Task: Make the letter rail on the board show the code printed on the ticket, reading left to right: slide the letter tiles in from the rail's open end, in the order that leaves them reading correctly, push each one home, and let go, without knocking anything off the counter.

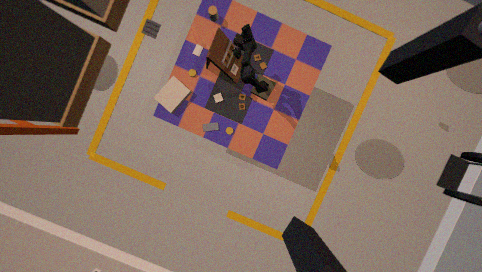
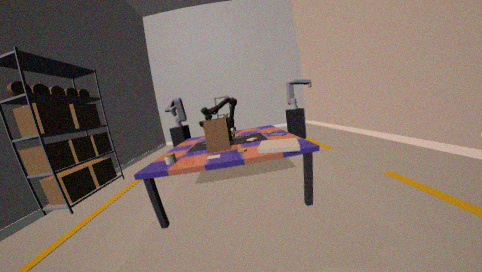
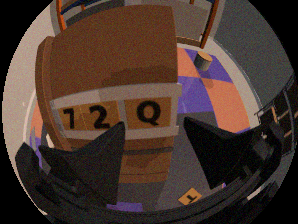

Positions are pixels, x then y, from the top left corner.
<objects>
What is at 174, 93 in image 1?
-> A beige slab.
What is the gripper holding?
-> Nothing.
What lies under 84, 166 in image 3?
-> The gripper.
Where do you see a brown board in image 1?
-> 219, 48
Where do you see a brown board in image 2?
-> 217, 132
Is the gripper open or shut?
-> Open.
</objects>
